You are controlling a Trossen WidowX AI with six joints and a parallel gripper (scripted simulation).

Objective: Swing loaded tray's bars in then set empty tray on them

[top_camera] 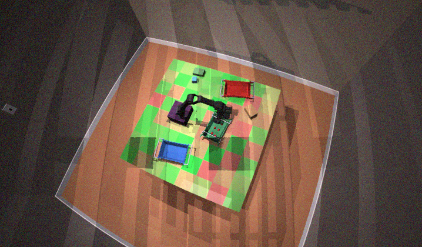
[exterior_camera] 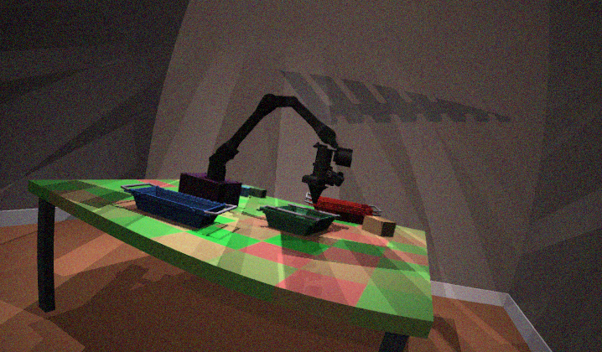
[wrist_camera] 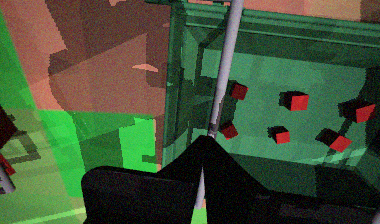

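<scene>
Right now the blue tray is 32 cm behind my gripper tip, 45 cm to the right of it and 4 cm below it. Round my gripper tip: small blue block 43 cm behind, 36 cm to the left, 6 cm below; green block 42 cm behind, 47 cm to the left, 7 cm below; brown block 25 cm ahead, 18 cm to the left, 6 cm below.
</scene>
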